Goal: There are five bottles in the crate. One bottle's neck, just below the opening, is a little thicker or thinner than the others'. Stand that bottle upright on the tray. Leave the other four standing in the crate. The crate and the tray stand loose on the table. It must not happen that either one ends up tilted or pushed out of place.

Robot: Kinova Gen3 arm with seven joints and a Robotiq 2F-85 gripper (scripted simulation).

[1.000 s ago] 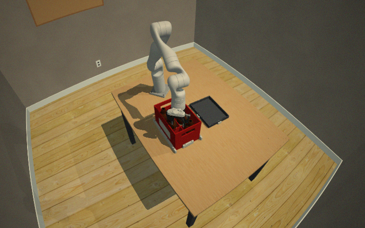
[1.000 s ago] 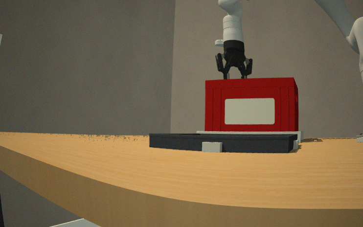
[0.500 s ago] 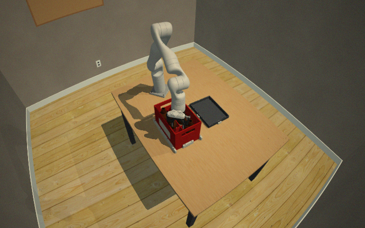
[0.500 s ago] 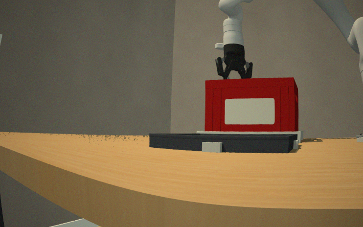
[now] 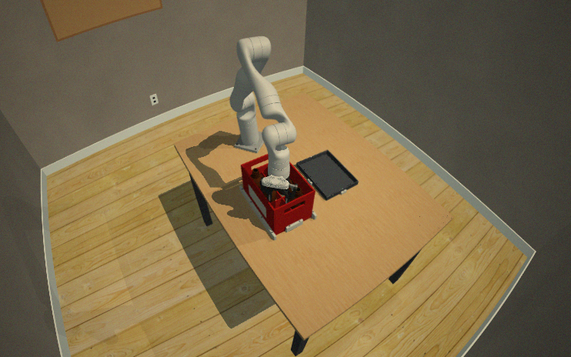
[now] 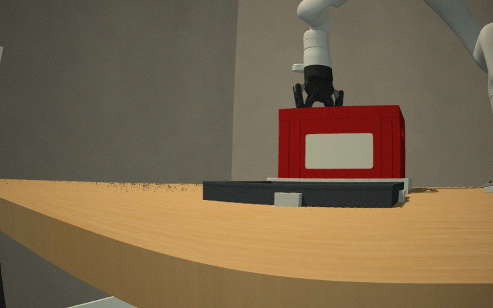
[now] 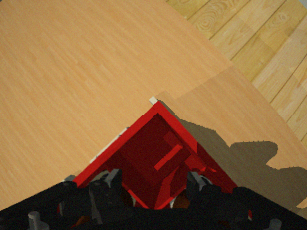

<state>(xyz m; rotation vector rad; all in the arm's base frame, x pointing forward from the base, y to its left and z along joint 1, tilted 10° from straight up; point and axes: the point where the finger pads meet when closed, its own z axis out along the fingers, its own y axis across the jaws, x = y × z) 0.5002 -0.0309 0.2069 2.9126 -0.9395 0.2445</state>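
Right now the glass bottle is 1 cm behind my hand, 9 cm to the left of it and 8 cm below it. The rest, counted from my hand: dark grey tray (17 cm behind, 32 cm to the left, 15 cm below); then red crate (9 cm behind, 3 cm to the left, 8 cm below).
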